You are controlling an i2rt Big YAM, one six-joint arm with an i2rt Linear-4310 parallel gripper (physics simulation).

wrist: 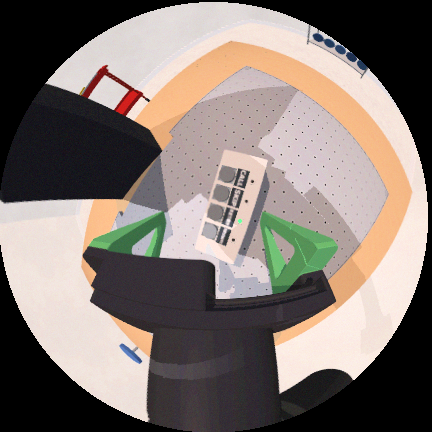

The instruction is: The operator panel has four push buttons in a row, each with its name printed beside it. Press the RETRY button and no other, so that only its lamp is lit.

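Frame: origin at the arm's base, x ahead, y left, z up, level; metres.
Seen in the pictures: gripper, fingertip midpoint: [212, 216].
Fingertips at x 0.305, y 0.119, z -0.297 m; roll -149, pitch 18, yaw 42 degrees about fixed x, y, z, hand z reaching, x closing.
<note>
Pixels of each thing's top centre, then the offset from my fingertips to it. "pt": a spot on its surface instead. Level surfaces: height alone.
- operator panel at a spot on its surface: [243, 158] pt dy +0.076, dx -0.036, dz -0.076 m
- CALL button at a spot on its surface: [227, 174] pt dy +0.041, dx -0.038, dz -0.073 m
- SKIP button at a spot on its surface: [221, 193] pt dy +0.014, dx -0.026, dz -0.073 m
- RETRY button at a spot on its surface: [215, 212] pt dy -0.013, dx -0.014, dz -0.073 m
- lowest button at a spot on its surface: [209, 230] pt dy -0.040, dx -0.003, dz -0.073 m
- lamp at its top centre: [239, 220] dy +0.002, dx +0.020, dz -0.075 m
- grey perforated board at its surface level: dz -0.129 m
The operator panel [243, 158] is a pale box at the middle of the wrist view, tilted in the picture, with four round grey buttons in a row. The CALL button [227, 174] is uppermost, then the SKIP button [221, 193], then the RETRY button [215, 212], whose small label is hard to read. The lowest button [209, 230] has a label too small to read. The lamp [240, 221] in line with RETRY glows green; the other three lamps are dark. My gripper [212, 216] is open and empty, its green fingers wide apart, appearing on either side of the panel's lower half.
The panel stands on a grey perforated board [330, 145] with an orange border [397, 187]. A red frame [129, 102] stands at the upper left, beside a large black shape [75, 150]. A rack with dark blue round items is at the upper right. A blue disc [131, 353] is at the lower left.
</note>
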